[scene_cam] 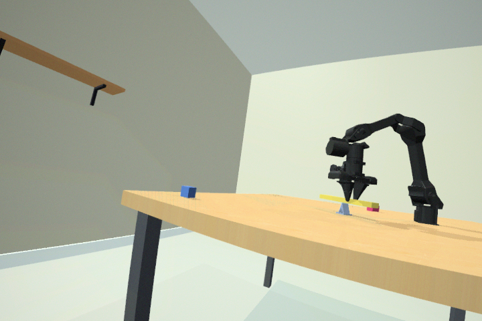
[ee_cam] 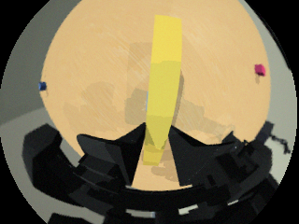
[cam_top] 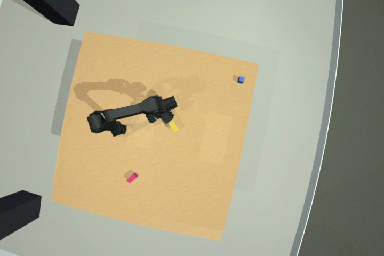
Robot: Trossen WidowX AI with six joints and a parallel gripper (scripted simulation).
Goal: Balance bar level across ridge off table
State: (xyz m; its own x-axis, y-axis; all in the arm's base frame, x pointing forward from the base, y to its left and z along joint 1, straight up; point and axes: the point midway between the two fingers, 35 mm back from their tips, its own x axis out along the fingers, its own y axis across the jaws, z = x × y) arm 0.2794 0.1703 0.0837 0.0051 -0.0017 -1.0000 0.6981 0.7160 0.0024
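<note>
My gripper tip is 2 cm short of the yellow bar and 2 cm to the left of it. The rest, counted from my gripper tip: pink block 13 cm behind, 48 cm to the right, 3 cm below; blue cube 46 cm ahead, 33 cm to the left, 3 cm below.
</note>
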